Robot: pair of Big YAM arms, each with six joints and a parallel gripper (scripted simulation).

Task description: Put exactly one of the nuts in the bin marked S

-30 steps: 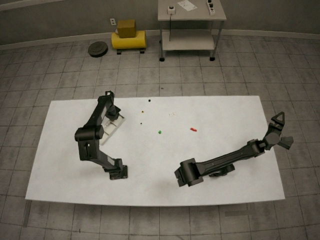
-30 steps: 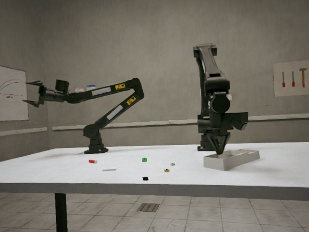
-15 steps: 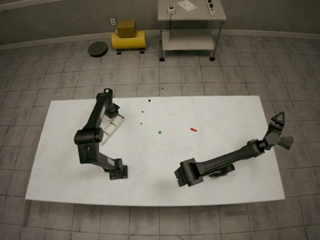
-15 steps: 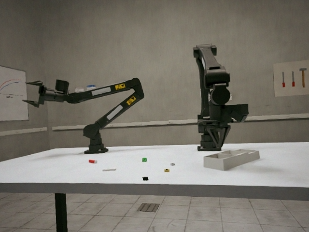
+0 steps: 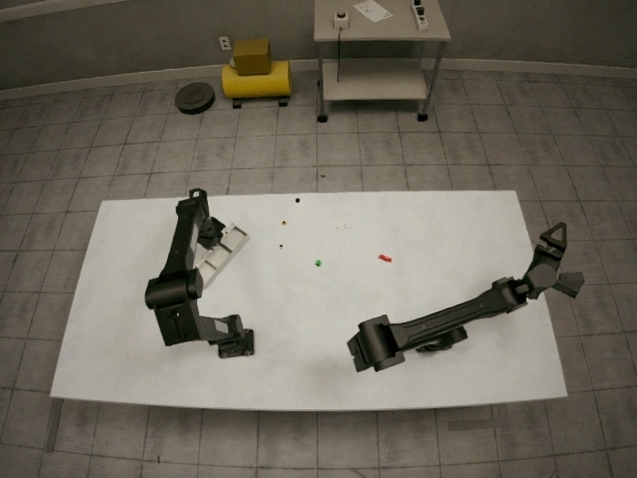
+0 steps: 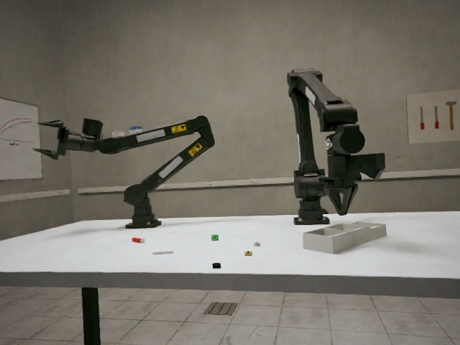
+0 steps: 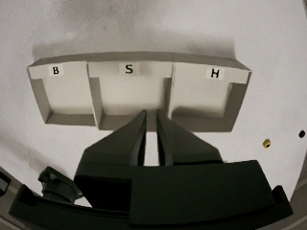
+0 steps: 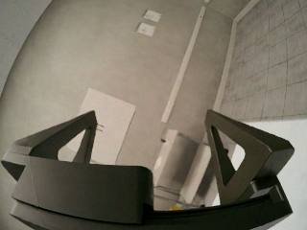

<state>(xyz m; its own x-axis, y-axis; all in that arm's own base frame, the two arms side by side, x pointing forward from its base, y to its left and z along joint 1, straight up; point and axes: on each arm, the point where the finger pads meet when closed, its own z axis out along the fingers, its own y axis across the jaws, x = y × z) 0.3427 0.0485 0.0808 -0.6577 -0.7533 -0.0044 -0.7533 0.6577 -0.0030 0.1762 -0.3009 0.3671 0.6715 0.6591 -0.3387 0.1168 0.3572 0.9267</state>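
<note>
Right now the bin is 2 cm behind my left hand, 1 cm to the left of it and 6 cm below it. Round my left hand: grey nut 2 cm ahead, 22 cm to the right, 8 cm below; then black nut 21 cm ahead, 28 cm to the right, 8 cm below; then yellow nut 11 cm ahead, 23 cm to the right, 8 cm below.
</note>
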